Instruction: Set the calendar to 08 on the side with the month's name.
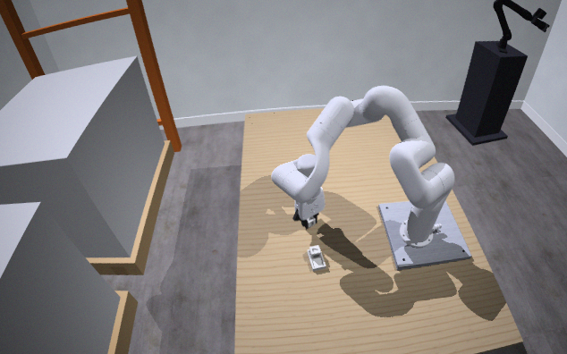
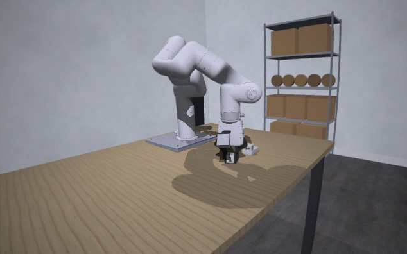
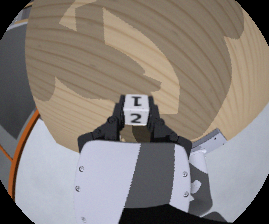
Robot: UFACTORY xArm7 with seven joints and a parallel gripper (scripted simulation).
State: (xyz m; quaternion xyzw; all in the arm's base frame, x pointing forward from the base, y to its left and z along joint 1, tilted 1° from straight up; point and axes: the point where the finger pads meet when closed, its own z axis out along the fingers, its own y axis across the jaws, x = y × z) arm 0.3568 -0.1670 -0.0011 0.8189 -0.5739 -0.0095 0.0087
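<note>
Right now the white digit cube is right at my hand. From my hand the other things lie so: white tray (160 mm to the left, 20 mm below, 20 mm ahead).
</note>
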